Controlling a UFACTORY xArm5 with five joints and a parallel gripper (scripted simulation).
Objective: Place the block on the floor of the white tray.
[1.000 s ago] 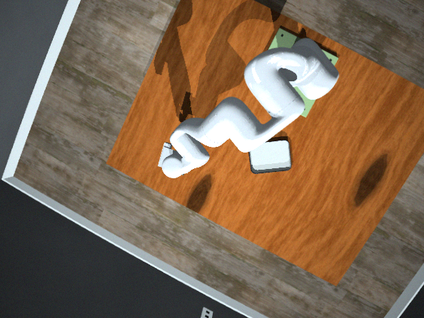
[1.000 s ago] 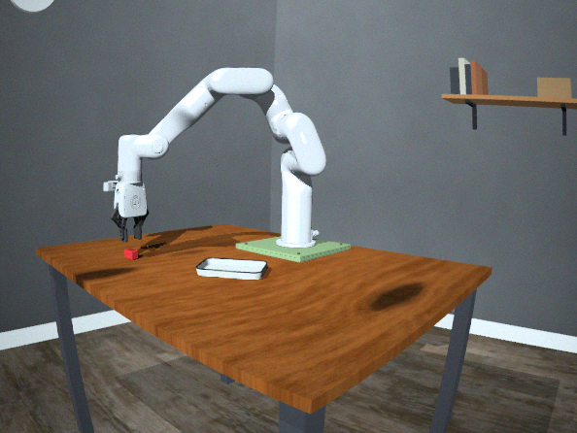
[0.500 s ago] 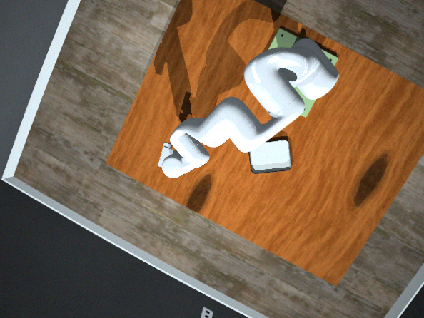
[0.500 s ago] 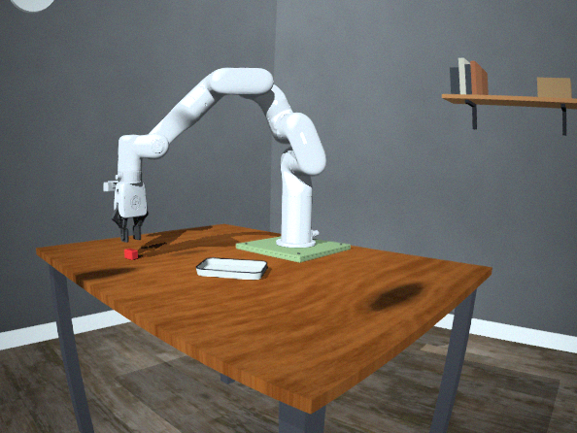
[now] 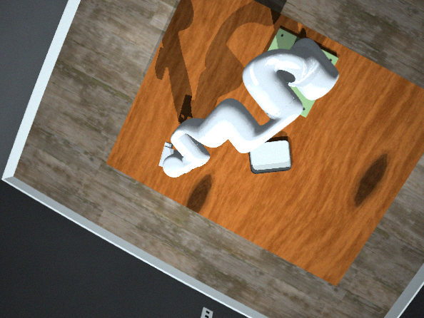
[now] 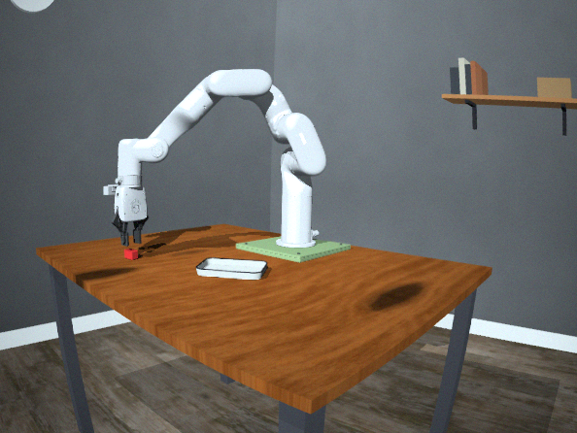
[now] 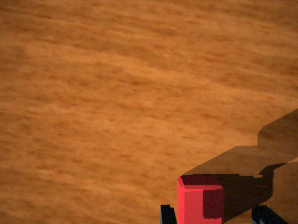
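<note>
My gripper is now 5 cm above the red block. From my hand the other things lie so: white tray (14 cm behind, 29 cm to the left, 5 cm below).
</note>
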